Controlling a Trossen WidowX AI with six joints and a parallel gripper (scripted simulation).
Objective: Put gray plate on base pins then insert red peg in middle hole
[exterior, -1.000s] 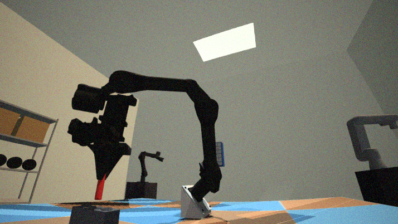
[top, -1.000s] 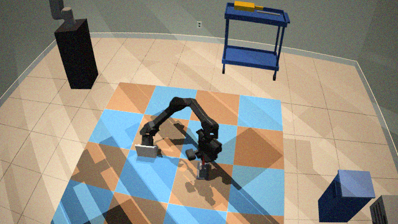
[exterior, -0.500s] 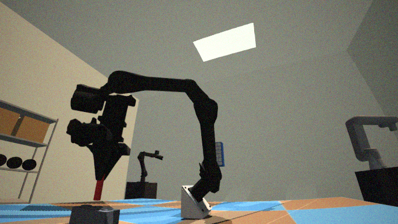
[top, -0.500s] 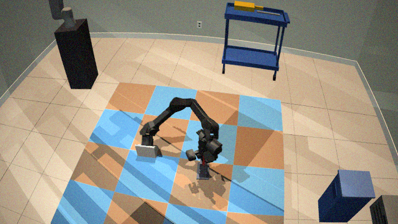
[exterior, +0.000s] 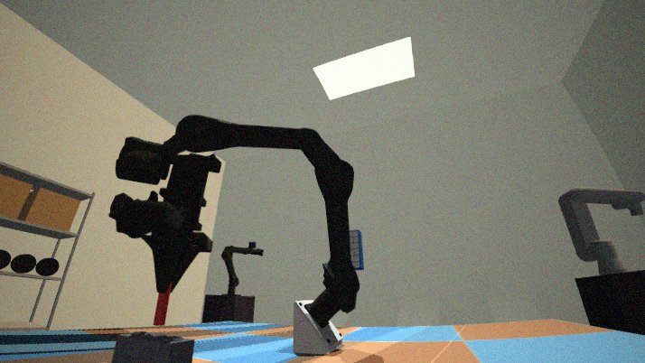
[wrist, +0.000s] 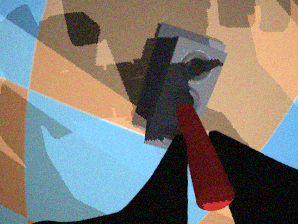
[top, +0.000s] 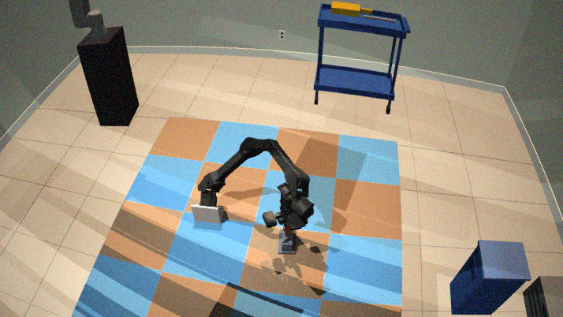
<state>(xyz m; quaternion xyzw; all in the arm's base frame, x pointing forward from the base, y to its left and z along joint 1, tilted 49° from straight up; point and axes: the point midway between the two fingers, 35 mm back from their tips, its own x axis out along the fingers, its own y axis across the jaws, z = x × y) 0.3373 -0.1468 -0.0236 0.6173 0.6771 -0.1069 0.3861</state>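
Now: the red peg right at my gripper tip. The rest, counted from my gripper tip: gray plate 70 mm below; then base 100 mm below.
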